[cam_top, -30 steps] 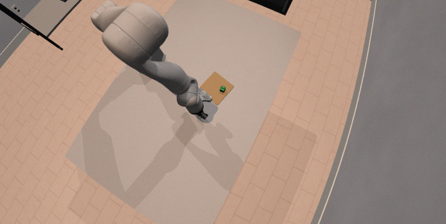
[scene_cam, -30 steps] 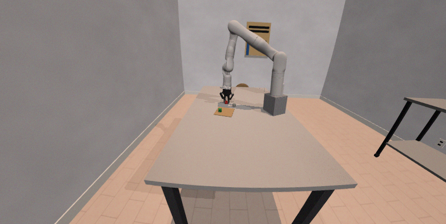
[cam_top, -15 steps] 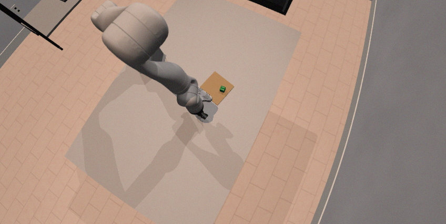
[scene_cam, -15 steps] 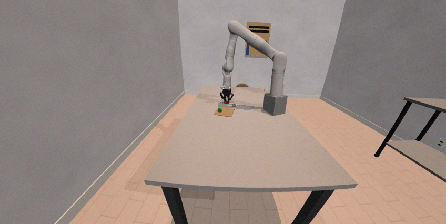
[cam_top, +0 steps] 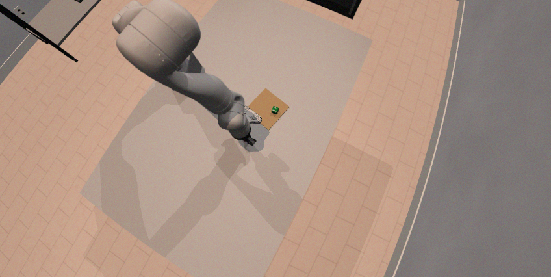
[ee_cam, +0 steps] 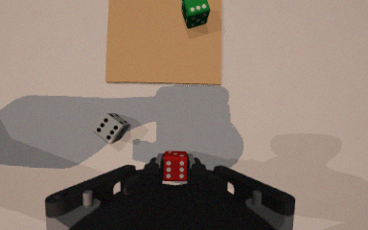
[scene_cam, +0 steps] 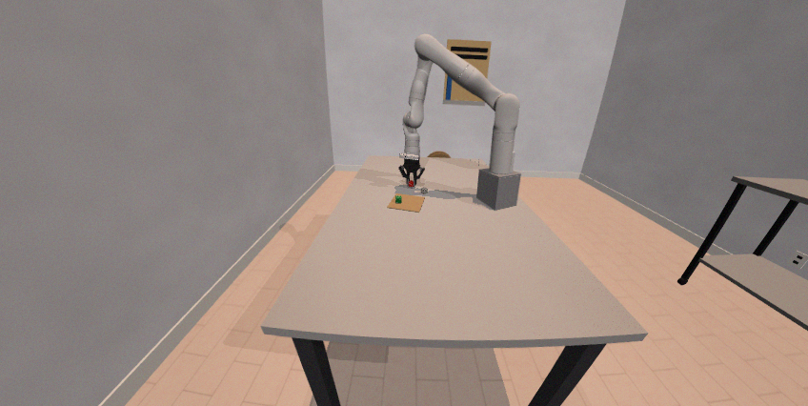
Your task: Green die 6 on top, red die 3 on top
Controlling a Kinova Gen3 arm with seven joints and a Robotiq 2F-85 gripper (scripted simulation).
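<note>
Now: hand 6 cm past the white die, 5 cm to the right of it and 2 cm above it. Also, from my hand: green die: 5 cm ahead, 17 cm to the left, 2 cm below; then red die: 1 cm below; then tan mat: 2 cm ahead, 16 cm to the left, 3 cm below.
</note>
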